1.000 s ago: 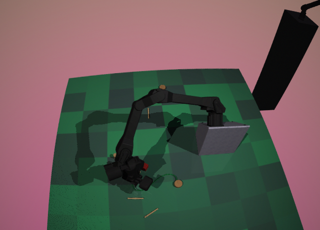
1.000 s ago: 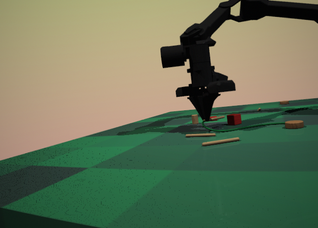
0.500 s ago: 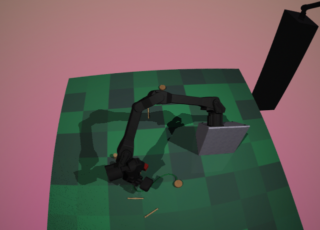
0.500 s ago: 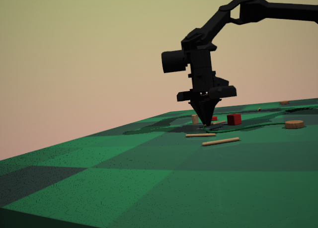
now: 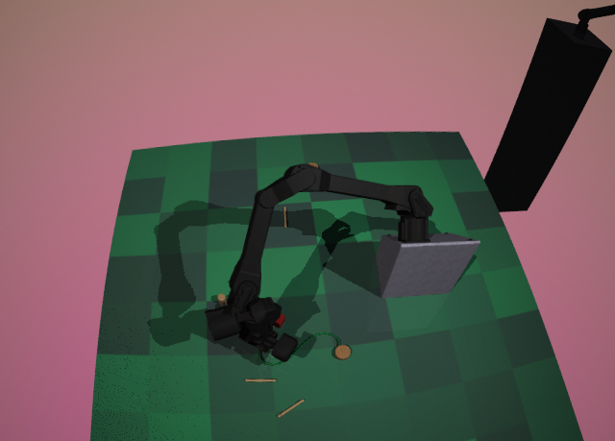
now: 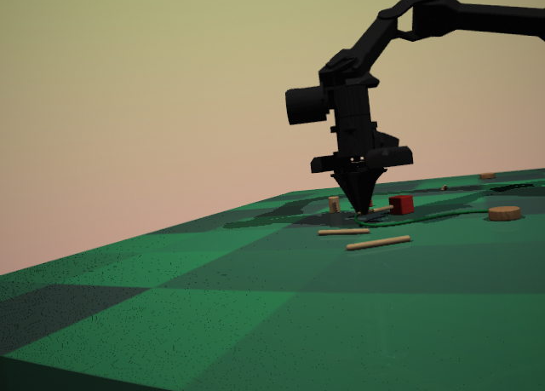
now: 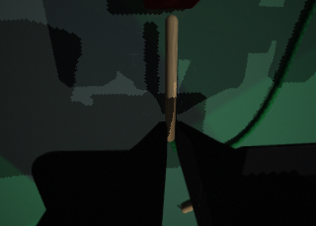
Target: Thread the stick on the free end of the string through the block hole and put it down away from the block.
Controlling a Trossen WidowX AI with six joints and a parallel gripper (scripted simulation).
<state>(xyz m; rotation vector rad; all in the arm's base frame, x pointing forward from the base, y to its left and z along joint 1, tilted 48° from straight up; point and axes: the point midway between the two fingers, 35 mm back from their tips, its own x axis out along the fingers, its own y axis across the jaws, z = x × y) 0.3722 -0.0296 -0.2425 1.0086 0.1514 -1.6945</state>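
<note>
Now: the flat red piece 5 cm ahead of my gripper tip, 19 cm to the right of it and 1 cm below it. Round my gripper tip: wooden peg 10 cm ahead, 14 cm to the right; then round wooden button 21 cm behind, 3 cm to the left, 1 cm below; then thin wooden stick 1 cm behind, 1 cm to the right.
</note>
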